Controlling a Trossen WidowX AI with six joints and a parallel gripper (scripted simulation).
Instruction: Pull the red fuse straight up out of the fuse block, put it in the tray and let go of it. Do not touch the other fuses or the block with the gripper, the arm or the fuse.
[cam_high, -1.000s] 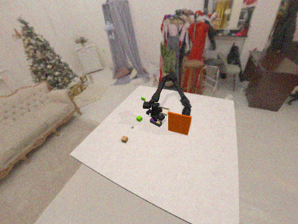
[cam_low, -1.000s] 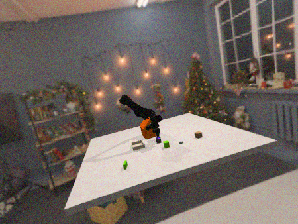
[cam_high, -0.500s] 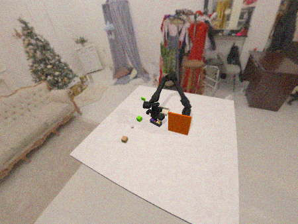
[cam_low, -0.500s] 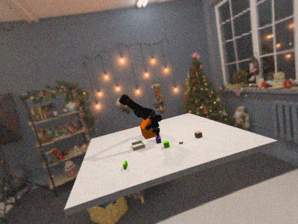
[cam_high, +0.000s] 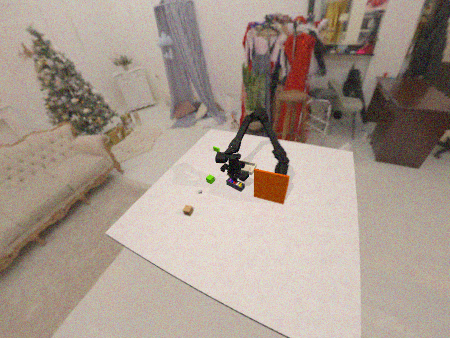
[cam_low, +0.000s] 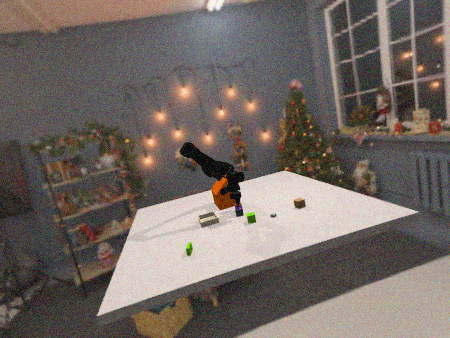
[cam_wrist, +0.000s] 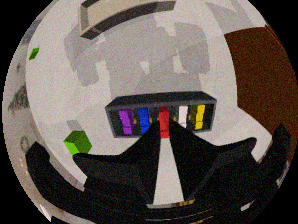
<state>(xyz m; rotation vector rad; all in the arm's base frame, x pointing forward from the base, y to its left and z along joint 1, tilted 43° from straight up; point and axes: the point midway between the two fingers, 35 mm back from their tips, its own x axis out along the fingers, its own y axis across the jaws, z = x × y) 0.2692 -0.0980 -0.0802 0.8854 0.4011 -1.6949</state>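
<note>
The cream tray is 20 mm behind my gripper tip, 190 mm to the right of it and 40 mm below it. From my gripper tip the other things lie so: red fuse 10 mm below; then brown cube 210 mm ahead, 280 mm to the left, 20 mm below; then grey piece 210 mm ahead, 110 mm to the left, 40 mm below.
</note>
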